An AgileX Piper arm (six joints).
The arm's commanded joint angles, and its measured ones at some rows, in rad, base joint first. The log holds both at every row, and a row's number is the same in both.
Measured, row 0: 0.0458 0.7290 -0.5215 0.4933 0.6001 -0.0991
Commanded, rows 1 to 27: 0.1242 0.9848 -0.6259 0.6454 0.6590 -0.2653; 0.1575 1.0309 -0.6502 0.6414 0.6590 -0.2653; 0.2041 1.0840 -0.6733 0.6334 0.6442 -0.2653; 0.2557 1.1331 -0.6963 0.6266 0.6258 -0.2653; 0.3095 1.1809 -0.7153 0.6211 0.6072 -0.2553; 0.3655 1.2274 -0.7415 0.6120 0.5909 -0.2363; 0.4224 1.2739 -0.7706 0.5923 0.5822 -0.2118; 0.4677 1.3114 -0.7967 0.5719 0.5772 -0.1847; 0.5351 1.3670 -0.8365 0.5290 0.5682 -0.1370; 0.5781 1.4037 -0.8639 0.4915 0.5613 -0.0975; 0.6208 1.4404 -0.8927 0.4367 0.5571 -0.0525; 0.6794 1.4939 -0.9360 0.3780 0.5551 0.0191; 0.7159 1.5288 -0.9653 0.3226 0.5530 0.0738; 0.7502 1.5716 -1.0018 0.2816 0.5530 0.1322; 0.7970 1.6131 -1.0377 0.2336 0.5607 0.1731; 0.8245 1.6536 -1.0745 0.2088 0.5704 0.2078; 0.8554 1.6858 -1.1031 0.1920 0.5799 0.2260; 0.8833 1.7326 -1.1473 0.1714 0.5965 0.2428; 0.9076 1.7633 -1.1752 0.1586 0.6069 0.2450; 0.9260 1.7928 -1.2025 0.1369 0.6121 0.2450; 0.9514 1.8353 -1.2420 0.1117 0.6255 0.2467; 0.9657 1.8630 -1.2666 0.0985 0.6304 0.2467; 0.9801 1.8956 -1.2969 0.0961 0.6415 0.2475; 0.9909 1.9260 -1.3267 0.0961 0.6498 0.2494; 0.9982 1.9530 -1.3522 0.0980 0.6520 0.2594; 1.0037 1.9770 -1.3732 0.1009 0.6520 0.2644; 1.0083 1.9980 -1.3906 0.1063 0.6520 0.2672
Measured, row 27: 0.9845 1.9197 -1.3126 0.1176 0.6392 0.2498
